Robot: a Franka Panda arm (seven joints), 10 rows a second.
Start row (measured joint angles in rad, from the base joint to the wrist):
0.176, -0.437, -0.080, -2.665, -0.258, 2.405, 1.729
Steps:
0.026, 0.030, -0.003, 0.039, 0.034, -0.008, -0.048
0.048, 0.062, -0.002, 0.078, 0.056, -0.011, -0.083
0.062, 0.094, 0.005, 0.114, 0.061, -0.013, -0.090
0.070, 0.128, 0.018, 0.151, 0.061, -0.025, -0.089
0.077, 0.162, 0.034, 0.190, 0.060, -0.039, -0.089
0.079, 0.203, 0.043, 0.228, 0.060, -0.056, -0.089
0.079, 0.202, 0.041, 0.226, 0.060, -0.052, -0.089
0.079, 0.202, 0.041, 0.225, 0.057, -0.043, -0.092
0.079, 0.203, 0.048, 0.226, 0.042, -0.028, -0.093
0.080, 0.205, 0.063, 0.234, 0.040, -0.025, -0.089
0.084, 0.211, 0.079, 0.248, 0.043, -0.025, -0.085
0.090, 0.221, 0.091, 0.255, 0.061, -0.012, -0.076
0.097, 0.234, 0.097, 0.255, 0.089, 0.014, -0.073
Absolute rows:
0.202, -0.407, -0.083, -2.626, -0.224, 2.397, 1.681
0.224, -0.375, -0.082, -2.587, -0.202, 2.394, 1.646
0.238, -0.343, -0.075, -2.551, -0.197, 2.392, 1.639
0.246, -0.309, -0.062, -2.514, -0.197, 2.380, 1.640
0.253, -0.275, -0.046, -2.475, -0.198, 2.366, 1.640
0.255, -0.234, -0.037, -2.437, -0.198, 2.349, 1.640
0.255, -0.235, -0.039, -2.439, -0.198, 2.353, 1.640
0.255, -0.235, -0.039, -2.440, -0.201, 2.362, 1.637
0.255, -0.234, -0.032, -2.439, -0.216, 2.377, 1.636
0.256, -0.232, -0.017, -2.431, -0.218, 2.380, 1.640
0.260, -0.226, -0.001, -2.417, -0.215, 2.380, 1.644
0.266, -0.216, 0.011, -2.410, -0.197, 2.393, 1.653
0.273, -0.203, 0.017, -2.410, -0.169, 2.419, 1.656

